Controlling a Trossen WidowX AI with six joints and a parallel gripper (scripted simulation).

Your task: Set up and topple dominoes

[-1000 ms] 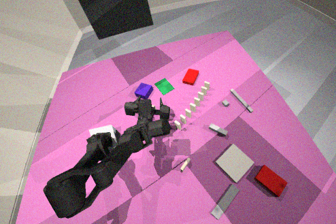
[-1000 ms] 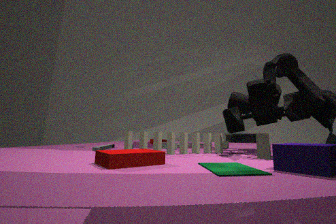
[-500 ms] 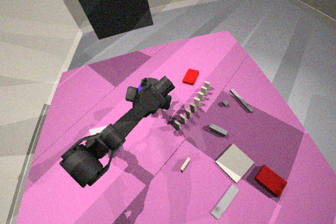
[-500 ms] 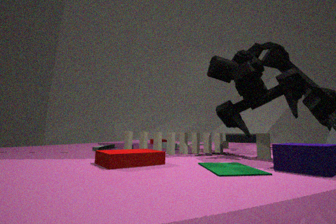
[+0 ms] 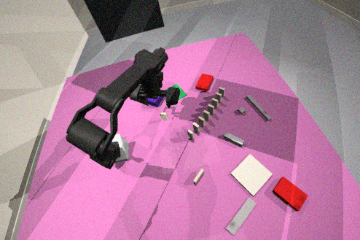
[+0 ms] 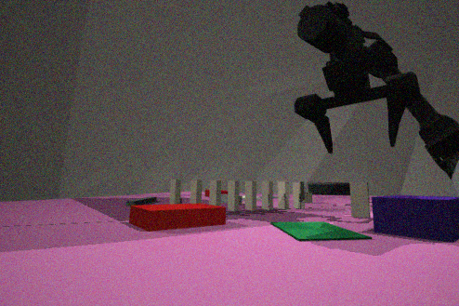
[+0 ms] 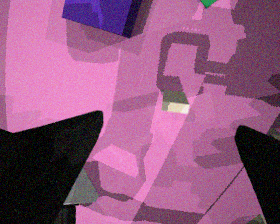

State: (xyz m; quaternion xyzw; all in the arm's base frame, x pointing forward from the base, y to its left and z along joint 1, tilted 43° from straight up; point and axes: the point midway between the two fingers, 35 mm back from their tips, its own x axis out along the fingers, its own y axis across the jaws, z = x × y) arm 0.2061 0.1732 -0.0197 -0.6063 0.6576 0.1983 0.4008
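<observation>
Now: the purple block 4 cm behind my gripper tip, 12 cm to the left of it and 8 cm below it. From my gripper tip the other things lie so: small grey cube (34 cm ahead, 3 cm to the right, 9 cm below); green tile (6 cm ahead, 14 cm to the left, 10 cm below); white plate (30 cm ahead, 30 cm to the right, 10 cm below).
</observation>
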